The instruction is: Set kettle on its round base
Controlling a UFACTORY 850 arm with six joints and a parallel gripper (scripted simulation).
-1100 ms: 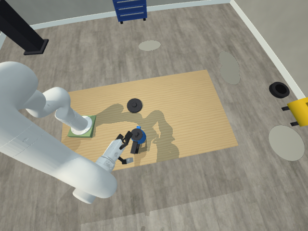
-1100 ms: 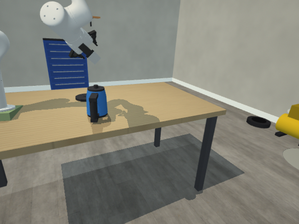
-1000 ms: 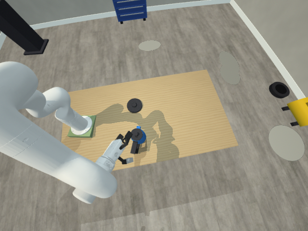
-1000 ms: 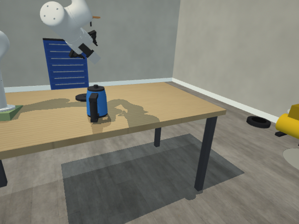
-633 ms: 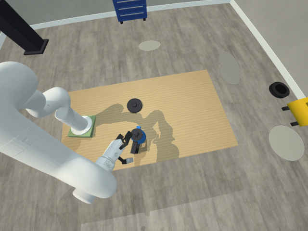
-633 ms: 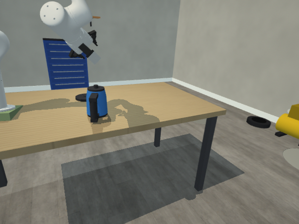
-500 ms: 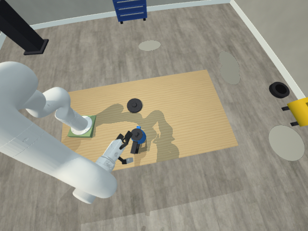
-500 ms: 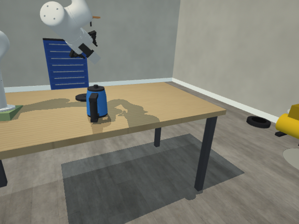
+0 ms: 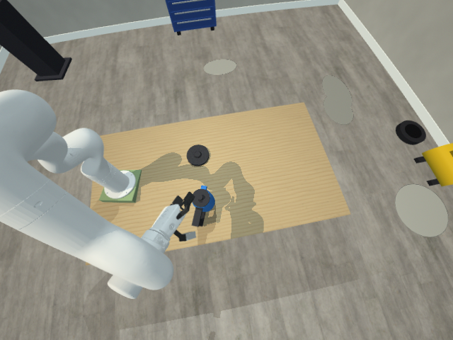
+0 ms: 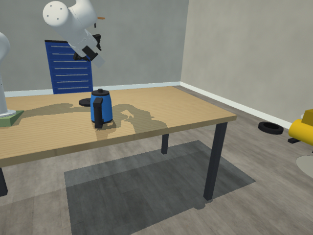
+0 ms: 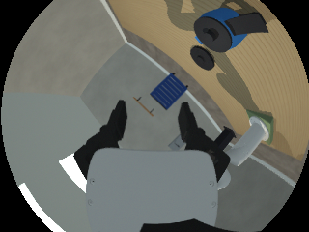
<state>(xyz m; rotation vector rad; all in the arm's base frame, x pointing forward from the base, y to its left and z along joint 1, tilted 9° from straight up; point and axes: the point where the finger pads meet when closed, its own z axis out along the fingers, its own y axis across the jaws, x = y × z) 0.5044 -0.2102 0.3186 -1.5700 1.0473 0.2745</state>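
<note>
Right now my hand is 2 cm short of the blue kettle and 28 cm above it. Also, from my hand: round black base (3 cm behind, 35 cm to the left, 36 cm below).
</note>
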